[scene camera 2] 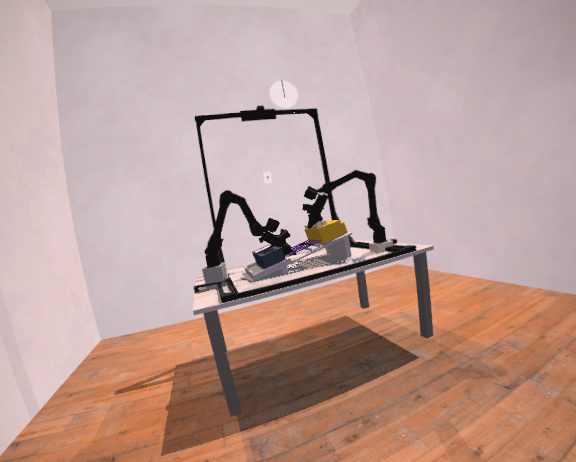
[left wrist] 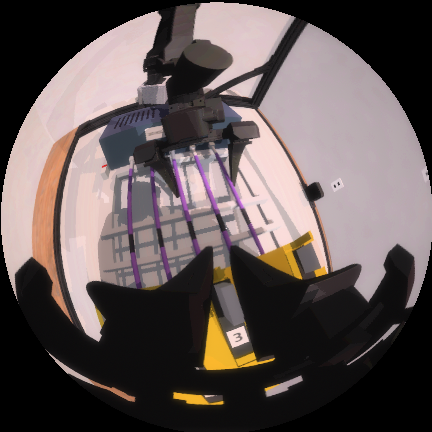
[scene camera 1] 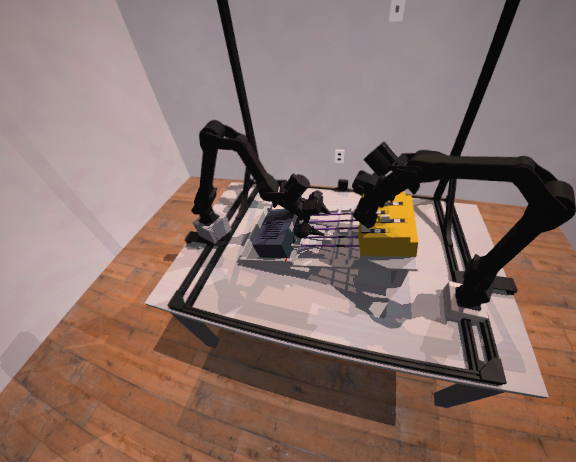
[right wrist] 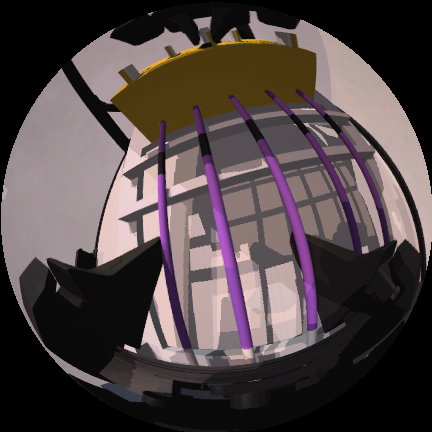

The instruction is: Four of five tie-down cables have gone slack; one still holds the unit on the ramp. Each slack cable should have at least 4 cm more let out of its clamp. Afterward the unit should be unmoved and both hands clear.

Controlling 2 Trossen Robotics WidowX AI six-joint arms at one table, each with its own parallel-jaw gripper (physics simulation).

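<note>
The dark blue unit [scene camera 1: 273,234] [scene camera 2: 268,256] [left wrist: 116,145] sits at the ramp's lower end. Purple cables [scene camera 1: 340,229] [left wrist: 130,200] [right wrist: 223,230] with black bands run from it to the yellow clamp block [scene camera 1: 387,247] [scene camera 2: 331,232] [right wrist: 235,75]. My left gripper [scene camera 1: 367,224] [left wrist: 220,251] is shut on the grey lever [left wrist: 229,302] of the clamp labelled 3. My right gripper [scene camera 1: 323,222] [left wrist: 205,190] [right wrist: 229,240] is open just above the cables near the unit. In the right wrist view one cable crosses between its fingers and others pass close to each fingertip. Contact is unclear.
The white ramp [scene camera 2: 255,273] has open crossbars under the cables. A black frame [scene camera 1: 325,347] borders the table, with uprights at the back. The two grippers face each other across the cables. A small black block [scene camera 1: 342,185] [left wrist: 315,191] is at the back edge.
</note>
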